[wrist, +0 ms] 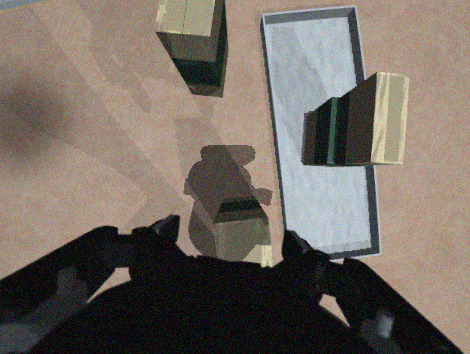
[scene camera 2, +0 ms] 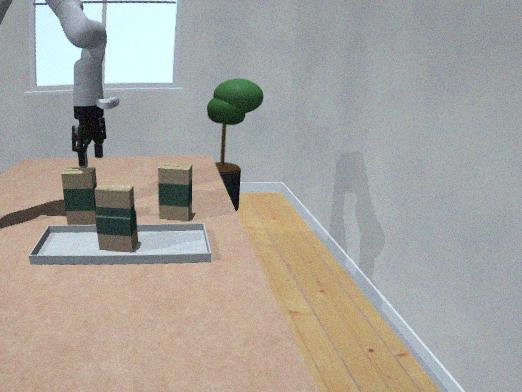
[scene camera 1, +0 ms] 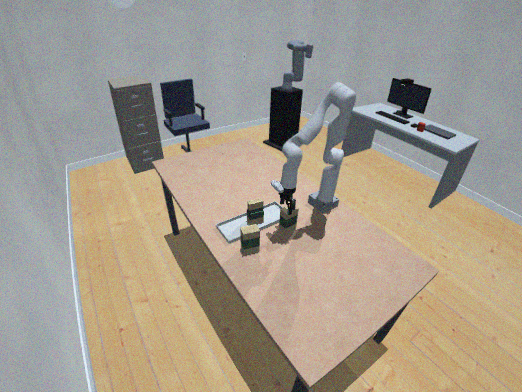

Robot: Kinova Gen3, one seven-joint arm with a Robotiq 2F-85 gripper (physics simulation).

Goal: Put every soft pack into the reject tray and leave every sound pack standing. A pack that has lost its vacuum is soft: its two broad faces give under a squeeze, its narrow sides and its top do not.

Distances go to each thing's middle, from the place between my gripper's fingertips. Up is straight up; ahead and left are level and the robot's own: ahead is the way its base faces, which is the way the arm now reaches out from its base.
Labels:
The grey reject tray (scene camera 2: 185,242) is 170 mm to the right of my hand, 150 mm below it and 60 mm ahead of it.

